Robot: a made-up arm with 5 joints.
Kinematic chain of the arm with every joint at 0, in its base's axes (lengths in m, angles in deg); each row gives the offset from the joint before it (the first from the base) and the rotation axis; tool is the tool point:
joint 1: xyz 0 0 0.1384 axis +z
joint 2: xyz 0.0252 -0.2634 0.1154 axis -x
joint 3: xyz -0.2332 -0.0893 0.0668 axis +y
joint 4: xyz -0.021 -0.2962 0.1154 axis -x
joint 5: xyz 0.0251 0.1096 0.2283 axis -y
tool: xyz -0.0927 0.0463 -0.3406
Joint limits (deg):
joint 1: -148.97..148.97
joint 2: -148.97..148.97
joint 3: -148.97..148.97
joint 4: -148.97..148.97
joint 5: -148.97..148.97
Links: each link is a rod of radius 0.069 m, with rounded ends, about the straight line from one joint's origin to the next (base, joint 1, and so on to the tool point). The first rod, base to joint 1, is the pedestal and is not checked.
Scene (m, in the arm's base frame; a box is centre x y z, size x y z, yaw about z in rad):
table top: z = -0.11
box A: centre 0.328 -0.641 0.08 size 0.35 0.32 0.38 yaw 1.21
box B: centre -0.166 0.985 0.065 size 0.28 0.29 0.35 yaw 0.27
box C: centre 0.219 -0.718 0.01 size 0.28 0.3 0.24 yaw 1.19
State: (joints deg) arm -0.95 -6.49 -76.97 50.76 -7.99
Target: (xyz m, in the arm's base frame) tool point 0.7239 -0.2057 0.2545
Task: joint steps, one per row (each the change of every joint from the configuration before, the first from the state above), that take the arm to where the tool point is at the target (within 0.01 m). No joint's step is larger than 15 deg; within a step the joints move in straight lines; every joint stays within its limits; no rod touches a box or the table.
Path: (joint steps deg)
1: 7.13 12.88 0.11 0.74 0.63
2: 7.12 12.87 0.11 0.74 0.62
3: 7.13 12.88 0.11 0.74 0.63
4: 7.13 12.88 0.11 0.74 0.62
5: 10.65 -0.61 4.53 4.08 -3.95
6: 10.65 -0.61 4.53 4.07 -3.96
7: 10.66 -0.61 4.54 4.07 -3.96
8: 6.54 -11.57 -4.56 3.01 6.72
9: 6.55 -11.58 -4.56 3.00 6.71
10: 6.54 -11.57 -4.56 3.00 6.71
11: 6.55 -11.57 -4.55 3.00 6.71

